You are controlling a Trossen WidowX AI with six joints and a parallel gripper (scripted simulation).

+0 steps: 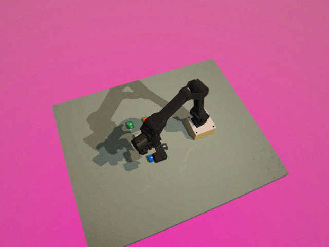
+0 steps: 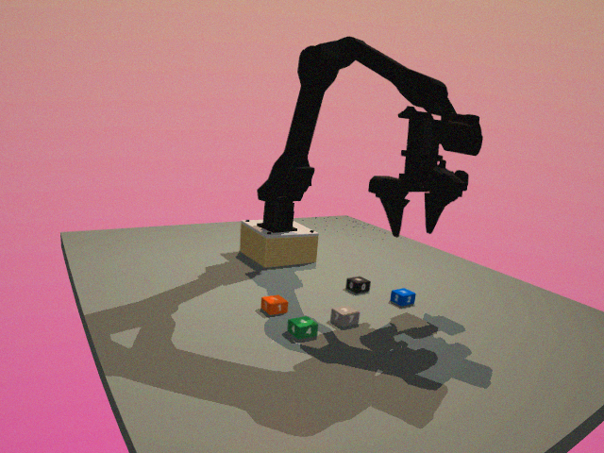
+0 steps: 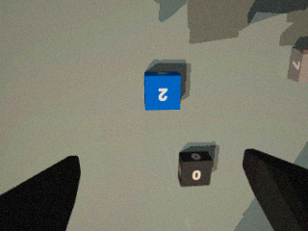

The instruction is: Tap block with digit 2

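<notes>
Right now the blue block is 11 cm below my gripper tip and 1 cm to the right of it. Also, from my gripper tip: orange block (23 cm to the right, 11 cm below, 8 cm behind); black block (11 cm below, 9 cm behind, 4 cm to the right); grey block (16 cm to the right, 11 cm below, 1 cm ahead).
</notes>
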